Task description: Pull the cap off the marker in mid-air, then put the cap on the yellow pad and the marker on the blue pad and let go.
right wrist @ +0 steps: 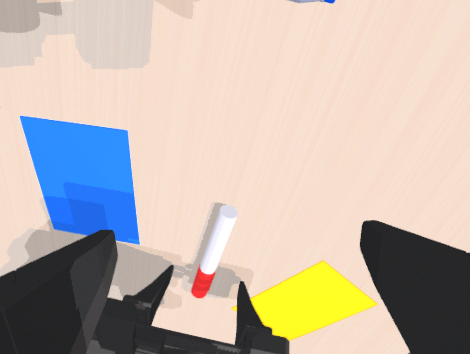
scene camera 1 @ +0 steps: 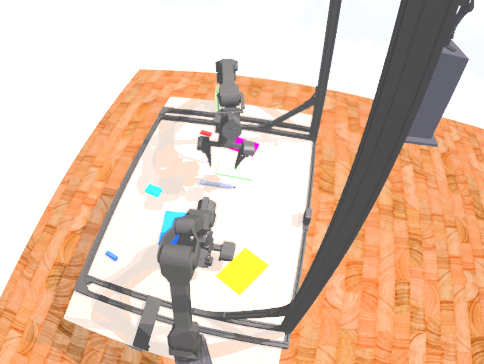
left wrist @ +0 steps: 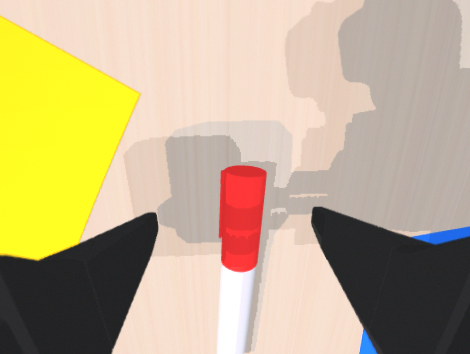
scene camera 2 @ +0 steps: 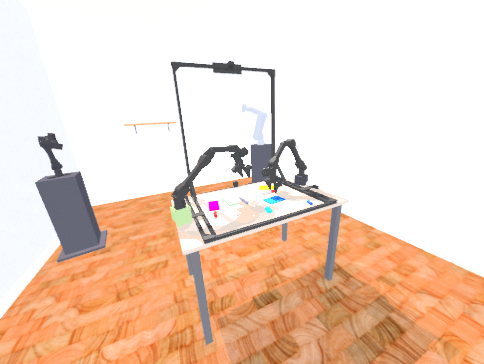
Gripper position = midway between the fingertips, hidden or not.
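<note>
On scene camera 1 you'd find my left gripper (scene camera 1: 207, 257), my right gripper (scene camera 1: 222, 167) and a yellow pad (scene camera 1: 246, 267). The right wrist view gives me a white marker (right wrist: 227, 216), and it's got the yellow pad (right wrist: 318, 296) as well, plus my left gripper (right wrist: 206, 275) and my right gripper (right wrist: 239, 239). In the left wrist view there's my left gripper (left wrist: 235, 218) again, along with the yellow pad (left wrist: 70, 117).
</note>
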